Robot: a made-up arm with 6 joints.
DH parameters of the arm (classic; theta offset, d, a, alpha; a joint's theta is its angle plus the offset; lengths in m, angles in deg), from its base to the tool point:
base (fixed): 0 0.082 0 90
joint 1: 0 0.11 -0.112 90
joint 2: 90 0.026 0.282 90
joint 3: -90 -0.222 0.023 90
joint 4: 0 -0.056 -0.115 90
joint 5: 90 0.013 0.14 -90
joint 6: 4.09 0 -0.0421 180
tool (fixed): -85.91 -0.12 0 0
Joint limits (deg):
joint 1: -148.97..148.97
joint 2: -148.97..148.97
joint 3: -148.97..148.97
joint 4: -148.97..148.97
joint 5: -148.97..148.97
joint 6: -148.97..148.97
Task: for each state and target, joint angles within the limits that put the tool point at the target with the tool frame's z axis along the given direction. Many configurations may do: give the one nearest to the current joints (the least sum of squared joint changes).
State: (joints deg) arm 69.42 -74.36 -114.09 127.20 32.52 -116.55
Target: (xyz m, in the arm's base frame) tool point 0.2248 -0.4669 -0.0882 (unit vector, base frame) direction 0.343 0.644 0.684
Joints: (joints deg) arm 25.42 -98.43 -137.81 145.98 11.30 -127.12
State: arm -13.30 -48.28 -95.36 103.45 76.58 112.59
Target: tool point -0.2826 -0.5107 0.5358 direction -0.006 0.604 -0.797
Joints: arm -61.18 -17.86 -62.54 80.53 30.82 108.03
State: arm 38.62 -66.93 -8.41 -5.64 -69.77 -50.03
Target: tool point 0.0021 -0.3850 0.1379 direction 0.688 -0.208 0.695
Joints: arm 75.17 -75.98 30.15 11.69 -88.99 -20.72
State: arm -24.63 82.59 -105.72 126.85 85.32 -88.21
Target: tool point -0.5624 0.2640 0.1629 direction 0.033 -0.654 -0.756
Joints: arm -5.16 66.74 -101.51 91.13 50.16 -96.81
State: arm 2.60 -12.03 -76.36 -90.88 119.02 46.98
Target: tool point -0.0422 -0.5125 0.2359 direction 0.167 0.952 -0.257
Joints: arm 15.96 -28.43 -42.44 -121.00 128.38 40.24
